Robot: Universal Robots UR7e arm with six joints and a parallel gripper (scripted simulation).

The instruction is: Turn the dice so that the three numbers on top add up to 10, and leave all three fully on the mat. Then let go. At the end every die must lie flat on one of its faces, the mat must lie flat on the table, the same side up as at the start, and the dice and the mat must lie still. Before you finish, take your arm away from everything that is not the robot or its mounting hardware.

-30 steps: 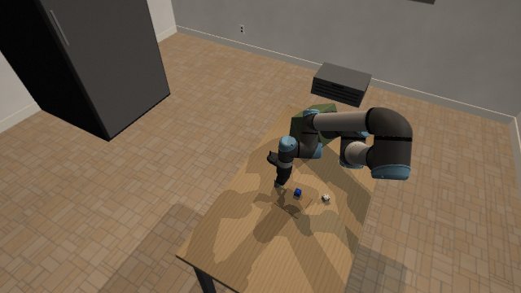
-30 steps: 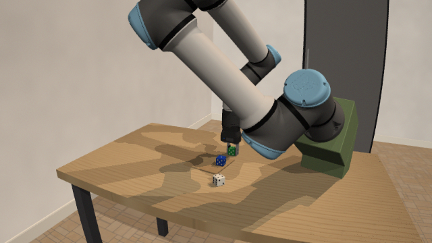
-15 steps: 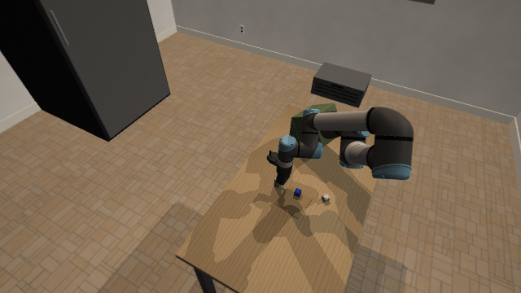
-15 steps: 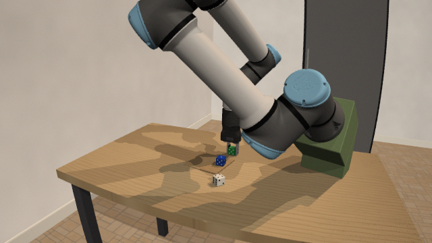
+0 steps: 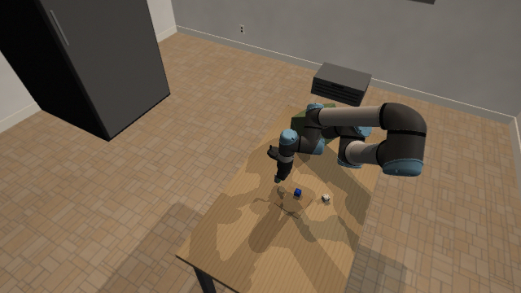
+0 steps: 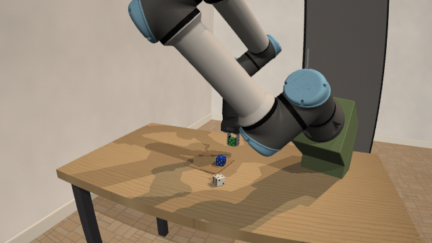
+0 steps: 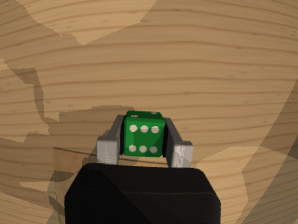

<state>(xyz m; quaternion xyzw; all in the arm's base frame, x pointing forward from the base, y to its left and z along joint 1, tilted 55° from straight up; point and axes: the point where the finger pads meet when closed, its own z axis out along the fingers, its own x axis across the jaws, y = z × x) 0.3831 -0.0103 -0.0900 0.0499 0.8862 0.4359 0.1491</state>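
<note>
My gripper is now 70 mm past the white die, 250 mm to the right of it and 50 mm above it. From my hand the other things lie so: tan mat: 40 mm ahead, 120 mm to the left, 60 mm below; then blue die: 10 mm behind, 120 mm to the left, 40 mm below; then green die: right at my hand.
</note>
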